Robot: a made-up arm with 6 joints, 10 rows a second.
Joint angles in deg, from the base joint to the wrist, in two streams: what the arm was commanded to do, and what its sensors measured. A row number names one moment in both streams.
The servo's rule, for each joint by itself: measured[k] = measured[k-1] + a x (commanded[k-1-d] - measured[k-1]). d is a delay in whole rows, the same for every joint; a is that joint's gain. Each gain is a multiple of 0.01, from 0.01 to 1. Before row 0 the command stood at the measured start. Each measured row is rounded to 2 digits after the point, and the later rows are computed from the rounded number. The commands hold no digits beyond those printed.
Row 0, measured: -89.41, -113.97, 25.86, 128.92, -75.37, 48.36
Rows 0 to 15, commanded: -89.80, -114.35, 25.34, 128.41, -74.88, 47.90; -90.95, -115.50, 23.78, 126.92, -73.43, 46.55; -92.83, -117.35, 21.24, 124.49, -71.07, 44.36; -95.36, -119.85, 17.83, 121.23, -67.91, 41.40; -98.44, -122.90, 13.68, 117.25, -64.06, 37.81; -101.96, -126.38, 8.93, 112.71, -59.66, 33.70; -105.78, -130.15, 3.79, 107.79, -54.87, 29.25; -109.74, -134.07, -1.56, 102.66, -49.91, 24.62; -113.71, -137.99, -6.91, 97.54, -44.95, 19.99; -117.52, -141.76, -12.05, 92.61, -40.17, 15.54; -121.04, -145.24, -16.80, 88.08, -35.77, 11.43; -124.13, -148.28, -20.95, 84.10, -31.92, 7.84; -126.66, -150.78, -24.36, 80.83, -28.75, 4.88; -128.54, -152.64, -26.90, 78.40, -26.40, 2.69; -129.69, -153.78, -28.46, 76.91, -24.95, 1.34; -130.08, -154.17, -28.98, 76.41, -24.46, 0.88
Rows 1 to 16, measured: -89.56, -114.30, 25.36, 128.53, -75.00, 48.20; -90.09, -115.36, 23.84, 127.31, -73.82, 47.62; -91.13, -117.11, 21.34, 125.17, -71.76, 46.48; -92.74, -119.52, 17.97, 122.18, -68.87, 44.70; -94.91, -122.49, 13.85, 118.43, -65.26, 42.29; -97.59, -125.91, 9.13, 114.08, -61.06, 39.28; -100.70, -129.64, 4.00, 109.30, -56.42, 35.77; -104.14, -133.54, -1.34, 104.25, -51.54, 31.87; -107.78, -137.46, -6.69, 99.15, -46.60, 27.71; -111.48, -141.24, -11.84, 94.18, -41.78, 23.45; -115.11, -144.76, -16.60, 89.54, -37.27, 19.24; -118.54, -147.86, -20.78, 85.41, -33.26, 15.25; -121.63, -150.43, -24.22, 81.93, -29.88, 11.62; -124.26, -152.37, -26.79, 79.25, -27.27, 8.49; -126.32, -153.61, -28.39, 77.47, -25.53, 5.99; -127.75, -154.10, -28.96, 76.66, -24.73, 4.20
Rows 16 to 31, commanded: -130.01, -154.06, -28.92, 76.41, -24.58, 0.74; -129.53, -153.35, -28.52, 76.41, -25.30, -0.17; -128.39, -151.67, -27.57, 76.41, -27.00, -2.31; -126.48, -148.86, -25.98, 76.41, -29.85, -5.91; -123.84, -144.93, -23.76, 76.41, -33.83, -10.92; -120.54, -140.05, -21.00, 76.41, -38.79, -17.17; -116.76, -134.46, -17.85, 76.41, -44.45, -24.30; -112.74, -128.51, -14.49, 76.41, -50.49, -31.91; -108.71, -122.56, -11.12, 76.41, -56.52, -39.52; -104.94, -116.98, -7.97, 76.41, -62.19, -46.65; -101.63, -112.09, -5.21, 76.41, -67.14, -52.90; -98.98, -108.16, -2.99, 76.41, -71.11, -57.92; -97.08, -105.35, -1.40, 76.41, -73.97, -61.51; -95.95, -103.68, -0.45, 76.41, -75.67, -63.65; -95.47, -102.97, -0.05, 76.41, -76.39, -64.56; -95.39, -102.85, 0.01, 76.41, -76.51, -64.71
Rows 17 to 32, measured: -128.61, -154.06, -28.92, 76.47, -24.62, 2.99; -128.96, -153.44, -28.54, 76.42, -25.13, 1.88; -128.74, -151.88, -27.61, 76.41, -26.53, 0.41; -127.88, -149.22, -26.05, 76.41, -29.02, -1.80; -126.34, -145.44, -23.85, 76.41, -32.63, -4.99; -124.14, -140.70, -21.11, 76.41, -37.25, -9.25; -121.34, -135.21, -17.98, 76.41, -42.65, -14.52; -118.07, -129.31, -14.63, 76.41, -48.53, -20.61; -114.51, -123.37, -11.26, 76.41, -54.52, -27.23; -110.87, -117.75, -8.10, 76.41, -60.27, -34.03; -107.36, -112.77, -5.33, 76.41, -65.42, -40.63; -104.18, -108.71, -3.08, 76.41, -69.69, -46.68; -101.48, -105.75, -1.47, 76.41, -72.90, -51.87; -99.38, -103.93, -0.49, 76.41, -74.98, -55.99; -97.89, -103.09, -0.07, 76.41, -76.04, -58.99; -96.94, -102.88, 0.01, 76.41, -76.39, -60.99
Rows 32 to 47, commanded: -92.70, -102.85, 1.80, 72.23, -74.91, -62.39; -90.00, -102.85, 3.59, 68.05, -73.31, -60.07; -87.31, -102.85, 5.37, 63.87, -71.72, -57.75; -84.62, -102.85, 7.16, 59.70, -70.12, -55.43; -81.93, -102.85, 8.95, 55.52, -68.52, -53.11; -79.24, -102.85, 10.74, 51.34, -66.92, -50.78; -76.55, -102.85, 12.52, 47.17, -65.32, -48.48; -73.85, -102.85, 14.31, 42.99, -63.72, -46.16; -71.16, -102.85, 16.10, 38.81, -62.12, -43.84; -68.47, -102.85, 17.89, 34.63, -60.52, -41.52; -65.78, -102.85, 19.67, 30.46, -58.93, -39.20; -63.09, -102.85, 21.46, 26.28, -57.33, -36.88; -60.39, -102.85, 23.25, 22.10, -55.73, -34.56; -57.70, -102.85, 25.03, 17.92, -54.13, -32.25; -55.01, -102.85, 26.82, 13.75, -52.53, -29.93; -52.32, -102.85, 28.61, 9.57, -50.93, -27.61
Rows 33 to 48, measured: -95.33, -102.85, 1.73, 73.23, -75.28, -61.48; -93.30, -102.85, 3.52, 69.29, -73.80, -60.99; -91.02, -102.85, 5.30, 65.17, -72.24, -59.86; -88.59, -102.85, 7.09, 61.01, -70.65, -58.31; -86.06, -102.85, 8.88, 56.84, -69.05, -56.49; -83.47, -102.85, 10.67, 52.66, -67.45, -54.49; -80.84, -102.85, 12.45, 48.49, -65.85, -52.39; -78.18, -102.85, 14.24, 44.31, -64.25, -50.21; -75.51, -102.85, 16.03, 40.13, -62.65, -47.98; -72.83, -102.85, 17.82, 35.95, -61.05, -45.72; -70.15, -102.85, 19.60, 31.78, -59.46, -43.44; -67.47, -102.85, 21.39, 27.60, -57.86, -41.14; -64.78, -102.85, 23.18, 23.42, -56.26, -38.84; -62.09, -102.85, 24.96, 19.24, -54.66, -36.53; -59.40, -102.85, 26.75, 15.07, -53.06, -34.22; -56.71, -102.85, 28.54, 10.89, -51.46, -31.91
